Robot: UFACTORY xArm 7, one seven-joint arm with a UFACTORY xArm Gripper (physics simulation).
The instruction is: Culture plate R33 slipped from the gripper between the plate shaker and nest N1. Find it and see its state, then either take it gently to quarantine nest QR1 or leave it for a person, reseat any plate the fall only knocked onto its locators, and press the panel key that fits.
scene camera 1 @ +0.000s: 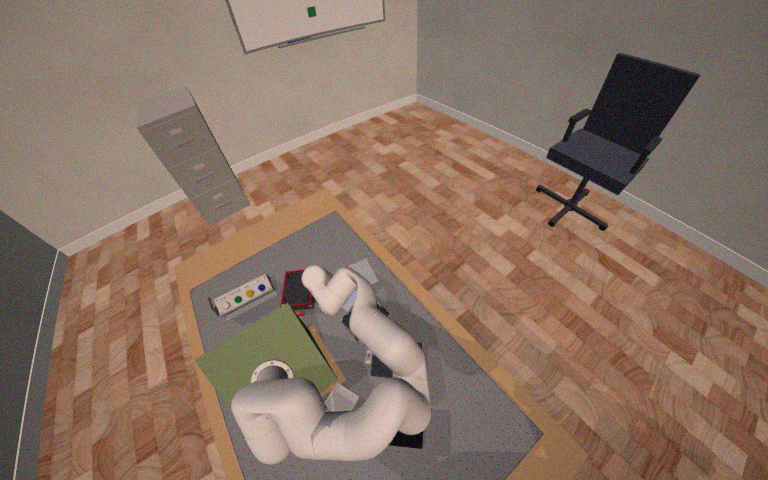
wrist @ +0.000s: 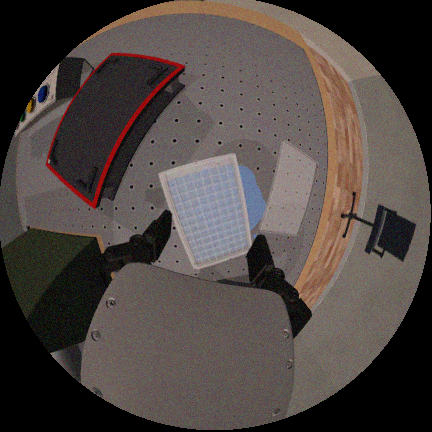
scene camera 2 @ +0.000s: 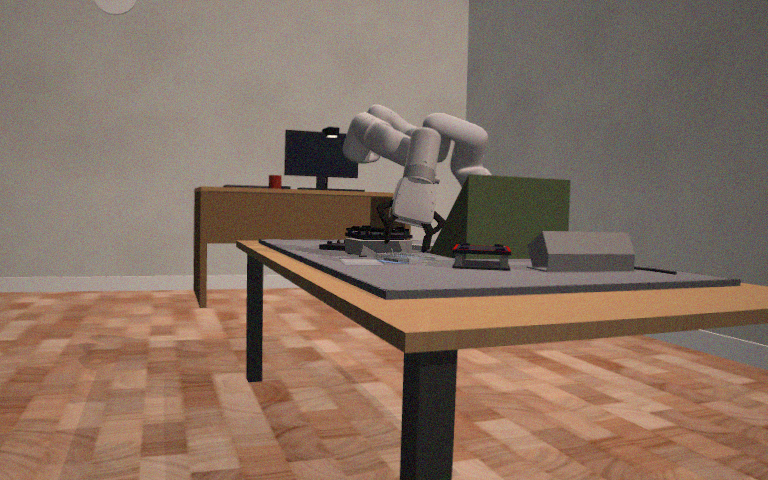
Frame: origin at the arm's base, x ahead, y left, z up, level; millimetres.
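Where they show: gripper, between the fingertips: (wrist: 212, 234) (scene camera 2: 405, 246); arm's base, origin of its link: (scene camera 1: 272, 378) (scene camera 2: 496, 224).
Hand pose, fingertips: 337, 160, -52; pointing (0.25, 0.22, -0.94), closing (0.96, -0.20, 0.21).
Observation:
Things, the pixels of their top centre, and the offset from my fingertips, as dx, dy, dz. "pt": a spot on its surface instead.
- clear-walled plate, centre of its top: (wrist: 212, 219) (scene camera 2: 405, 254) (scene camera 1: 342, 293) +3, +10, -18
- blue spill, a spot on its surface: (wrist: 253, 197) pt +56, +33, -31
- clear flat lid, centre of its top: (wrist: 295, 192) (scene camera 2: 361, 259) (scene camera 1: 362, 272) +122, +45, -24
- red-rimmed dark nest QR1, centre of its top: (wrist: 88, 109) (scene camera 2: 482, 245) (scene camera 1: 297, 286) -131, +128, +14
- panel, centre of its top: (scene camera 2: 582, 231) (scene camera 1: 240, 289) -325, +226, +52
- grey unit with a black top, a spot on its surface: (scene camera 2: 378, 243) pt +34, -92, +2
A clear-walled plate (wrist: 207, 215) with a grid of pale blue wells lies on the mat in the wrist view, apart from QR1; its label is not visible. A blue spill (wrist: 253, 197) shows along its right side. A clear flat lid (wrist: 290, 192) (scene camera 1: 364, 271) lies separately beyond the spill. My gripper (wrist: 212, 234) (scene camera 2: 406, 245) is open and empty, low over the mat, with its fingertips to either side of the plate's near end in the wrist view. The red-rimmed dark nest QR1 (wrist: 100, 115) (scene camera 1: 297, 287) (scene camera 2: 481, 249) stands nearby. The arm hides the gripper in scene camera 1.
A panel (scene camera 1: 243, 295) (wrist: 70, 77) with white, green, yellow and blue keys stands beyond QR1. A large green block (scene camera 1: 266, 339) (scene camera 2: 518, 217) (wrist: 45, 280) stands near the arm base. A grey unit with a black top (scene camera 2: 378, 243) stands behind the gripper in scene camera 2.

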